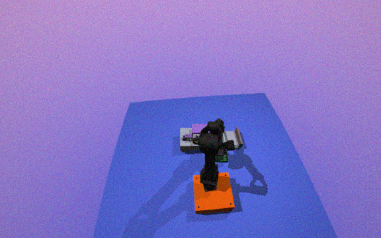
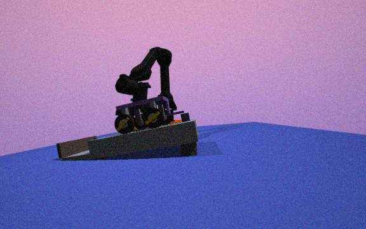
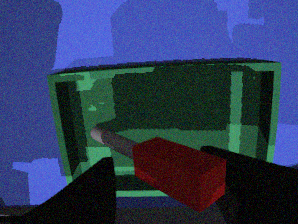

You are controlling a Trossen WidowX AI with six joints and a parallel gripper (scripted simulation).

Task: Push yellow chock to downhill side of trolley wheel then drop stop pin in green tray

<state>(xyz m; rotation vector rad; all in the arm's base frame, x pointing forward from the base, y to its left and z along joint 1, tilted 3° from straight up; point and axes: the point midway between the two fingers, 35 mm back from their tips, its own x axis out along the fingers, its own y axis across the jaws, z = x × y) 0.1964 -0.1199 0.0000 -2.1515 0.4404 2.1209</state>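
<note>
Now: the green tray 50 mm below my gripper tip. The rest, counted from my gripper tip: grey ramp 140 mm ahead, 80 mm to the left; then yellow chock 70 mm ahead, 40 mm above; then red-headed stop pin 10 mm to the right.
</note>
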